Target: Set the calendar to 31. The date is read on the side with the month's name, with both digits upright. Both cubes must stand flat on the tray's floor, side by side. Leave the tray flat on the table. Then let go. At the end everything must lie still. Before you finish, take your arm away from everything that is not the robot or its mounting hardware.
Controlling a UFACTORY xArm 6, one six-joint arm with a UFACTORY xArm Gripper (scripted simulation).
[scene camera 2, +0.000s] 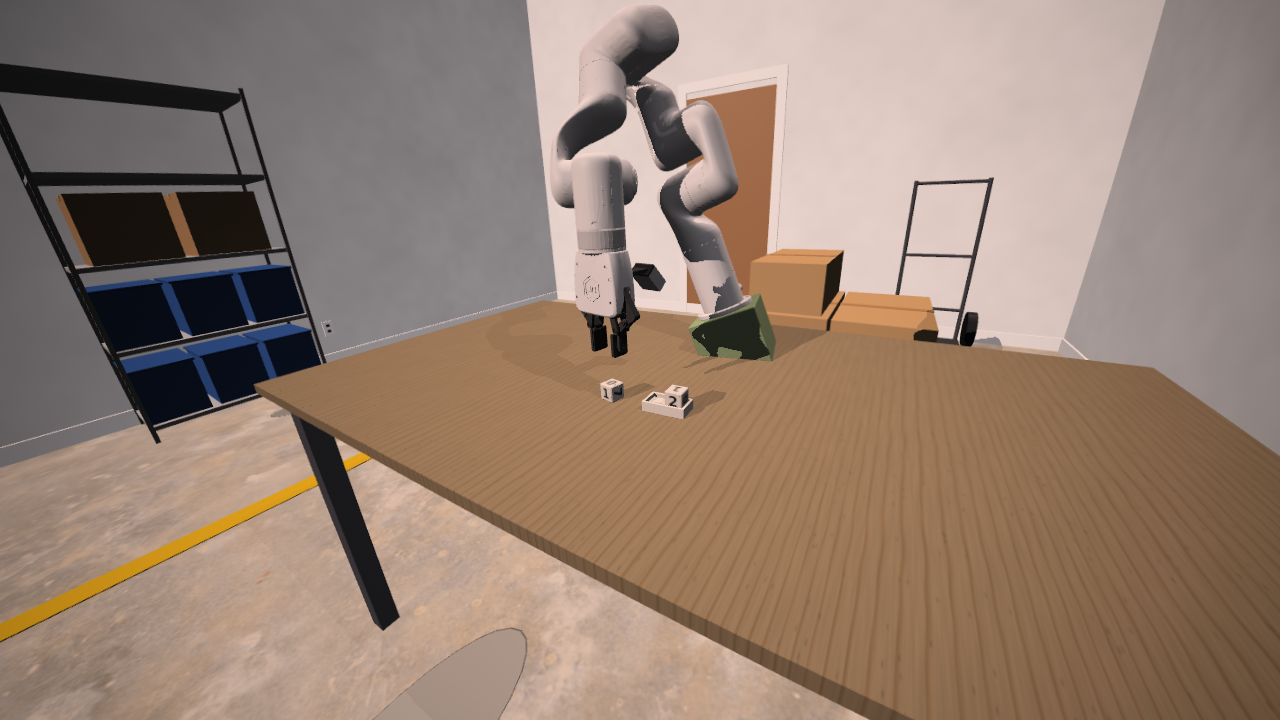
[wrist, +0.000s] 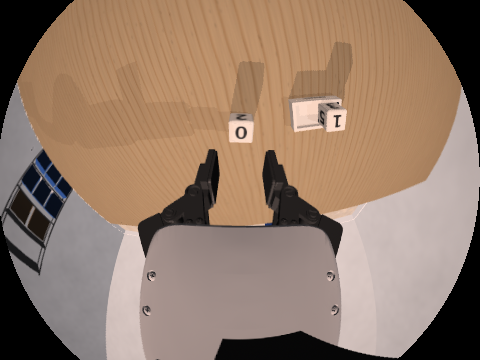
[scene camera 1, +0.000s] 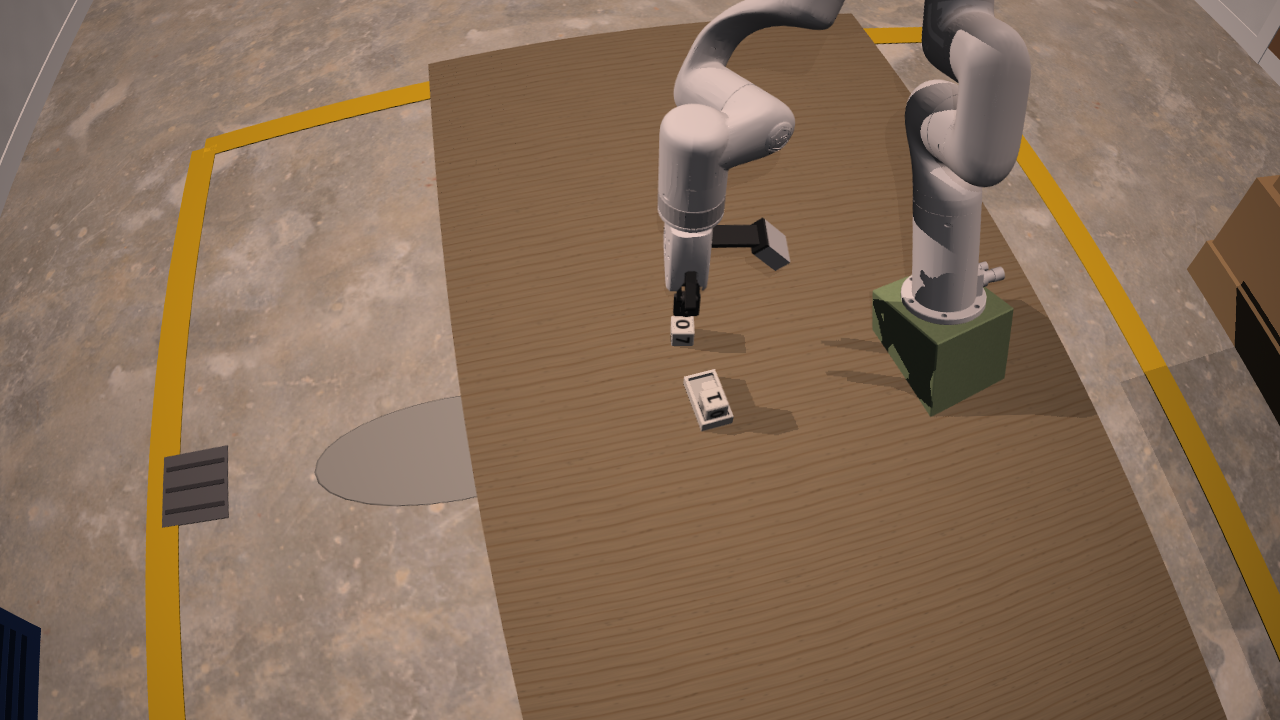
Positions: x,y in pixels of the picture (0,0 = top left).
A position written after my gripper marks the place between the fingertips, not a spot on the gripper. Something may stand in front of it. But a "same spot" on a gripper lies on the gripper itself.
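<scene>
Scene camera 1 shows a tray; my gripper is visible there too, in scene camera 1 (pixel 684 298). Both my gripper and the tray are visible in scene camera 2. My gripper appears in the wrist view, and the tray is visible in the wrist view (pixel 303 111). On the tray, (scene camera 1: pixel 693 384) and (scene camera 2: pixel 653 402) are the same spot. On my gripper, (wrist: pixel 192 208) and (scene camera 2: pixel 599 316) are likewise the same spot.
</scene>
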